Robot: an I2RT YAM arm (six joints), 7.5 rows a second.
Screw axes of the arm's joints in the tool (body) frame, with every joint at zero. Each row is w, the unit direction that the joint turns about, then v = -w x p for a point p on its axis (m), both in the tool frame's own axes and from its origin. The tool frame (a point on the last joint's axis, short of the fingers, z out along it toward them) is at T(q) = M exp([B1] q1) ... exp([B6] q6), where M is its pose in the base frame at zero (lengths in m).
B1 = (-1, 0, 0, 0.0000, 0.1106, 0.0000)
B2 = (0, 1, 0, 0.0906, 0.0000, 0.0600)
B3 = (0, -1, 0, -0.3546, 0.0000, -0.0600)
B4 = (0, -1, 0, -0.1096, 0.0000, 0.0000)
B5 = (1, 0, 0, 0.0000, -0.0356, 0.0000)
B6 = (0, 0, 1, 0.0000, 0.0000, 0.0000)
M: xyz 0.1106 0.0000 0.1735 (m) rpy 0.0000 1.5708 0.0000 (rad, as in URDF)
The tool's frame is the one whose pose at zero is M.
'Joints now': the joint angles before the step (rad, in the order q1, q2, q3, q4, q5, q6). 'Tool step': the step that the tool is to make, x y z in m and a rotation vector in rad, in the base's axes. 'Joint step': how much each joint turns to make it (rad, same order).
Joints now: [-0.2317, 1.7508, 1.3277, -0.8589, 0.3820, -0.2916]
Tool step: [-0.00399, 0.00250, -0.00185, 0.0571, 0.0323, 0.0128]
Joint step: [-0.0004, 0.0000, 0.0000, -0.0446, -0.0499, -0.0001]
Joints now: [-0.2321, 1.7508, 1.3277, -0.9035, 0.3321, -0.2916]
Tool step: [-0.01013, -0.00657, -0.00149, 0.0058, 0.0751, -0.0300]
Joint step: [-0.0248, 0.0000, 0.0000, -0.0752, 0.0133, 0.0026]
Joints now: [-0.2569, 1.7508, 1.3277, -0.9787, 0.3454, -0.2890]
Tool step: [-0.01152, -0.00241, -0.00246, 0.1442, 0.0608, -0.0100]
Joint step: [-0.0294, 0.0000, 0.0001, -0.0962, -0.1240, -0.0046]
